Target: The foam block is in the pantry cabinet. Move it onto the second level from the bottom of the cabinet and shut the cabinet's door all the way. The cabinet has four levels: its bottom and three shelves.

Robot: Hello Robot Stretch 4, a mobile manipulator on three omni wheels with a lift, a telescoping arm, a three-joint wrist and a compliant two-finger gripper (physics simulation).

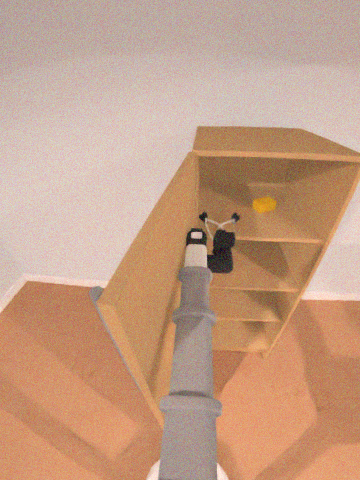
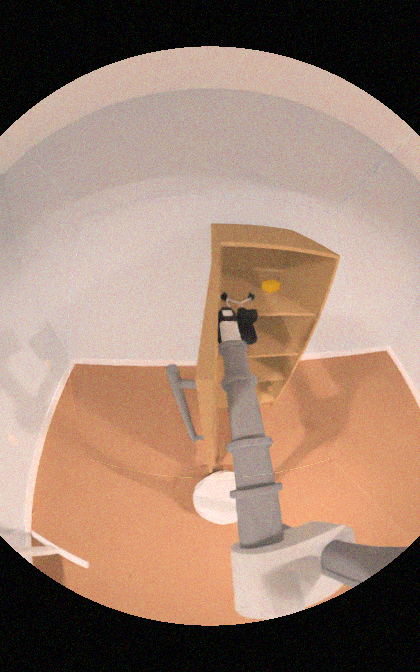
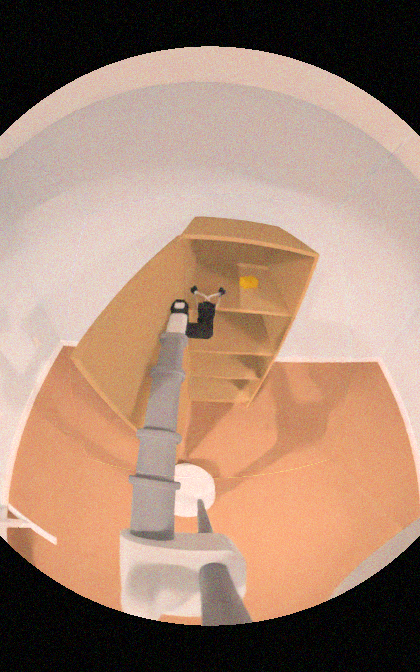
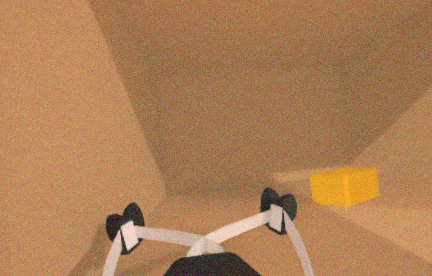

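The yellow foam block sits on the top shelf of the pantry cabinet, the highest of its four levels. My gripper is open and empty at the left part of the top compartment. The block is apart from the fingers, to their right and a little deeper in. The cabinet door stands wide open at the cabinet's left side.
The telescoping arm reaches along the inner face of the open door, close to it. The door handle is on the door's outer side. Three lower compartments lie below the top one. A room wall stands behind the cabinet.
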